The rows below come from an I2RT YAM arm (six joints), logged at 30 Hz.
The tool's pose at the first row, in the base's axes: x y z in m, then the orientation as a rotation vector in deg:
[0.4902, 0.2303, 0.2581, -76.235, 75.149, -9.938]
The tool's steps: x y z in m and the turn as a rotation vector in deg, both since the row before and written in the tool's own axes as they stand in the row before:
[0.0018, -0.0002, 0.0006, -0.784, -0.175, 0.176]
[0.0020, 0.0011, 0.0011, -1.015, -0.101, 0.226]
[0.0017, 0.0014, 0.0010, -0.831, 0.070, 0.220]
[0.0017, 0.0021, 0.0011, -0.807, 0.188, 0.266]
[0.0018, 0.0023, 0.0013, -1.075, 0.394, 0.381]
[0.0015, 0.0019, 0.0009, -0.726, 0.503, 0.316]
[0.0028, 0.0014, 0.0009, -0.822, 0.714, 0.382]
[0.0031, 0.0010, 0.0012, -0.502, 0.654, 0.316]
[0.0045, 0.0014, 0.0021, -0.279, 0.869, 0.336]
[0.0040, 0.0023, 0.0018, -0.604, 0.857, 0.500]
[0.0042, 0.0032, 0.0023, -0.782, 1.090, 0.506]
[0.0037, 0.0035, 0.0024, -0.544, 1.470, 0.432]
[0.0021, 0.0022, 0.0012, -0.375, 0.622, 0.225]
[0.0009, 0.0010, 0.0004, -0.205, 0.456, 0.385]
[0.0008, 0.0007, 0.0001, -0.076, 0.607, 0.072]
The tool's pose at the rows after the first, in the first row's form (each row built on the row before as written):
[0.4914, 0.2293, 0.2570, -76.766, 75.304, -9.197]
[0.4923, 0.2289, 0.2547, -77.462, 75.605, -8.323]
[0.4928, 0.2287, 0.2523, -78.019, 76.000, -7.686]
[0.4929, 0.2288, 0.2494, -78.535, 76.517, -7.113]
[0.4931, 0.2290, 0.2462, -79.216, 77.341, -6.428]
[0.4931, 0.2290, 0.2436, -79.660, 78.134, -6.091]
[0.4938, 0.2279, 0.2406, -80.161, 79.168, -5.793]
[0.4950, 0.2266, 0.2376, -80.433, 80.037, -5.711]
[0.4969, 0.2249, 0.2331, -80.531, 81.047, -5.923]
[0.4978, 0.2236, 0.2284, -80.772, 82.236, -5.794]
[0.4984, 0.2227, 0.2227, -81.179, 83.663, -5.702]
[0.4986, 0.2223, 0.2171, -81.493, 85.297, -6.102]
[0.4984, 0.2220, 0.2139, -81.707, 86.054, -6.140]
[0.4982, 0.2218, 0.2125, -81.638, 86.746, -6.084]
[0.4979, 0.2214, 0.2115, -81.728, 87.310, -6.425]

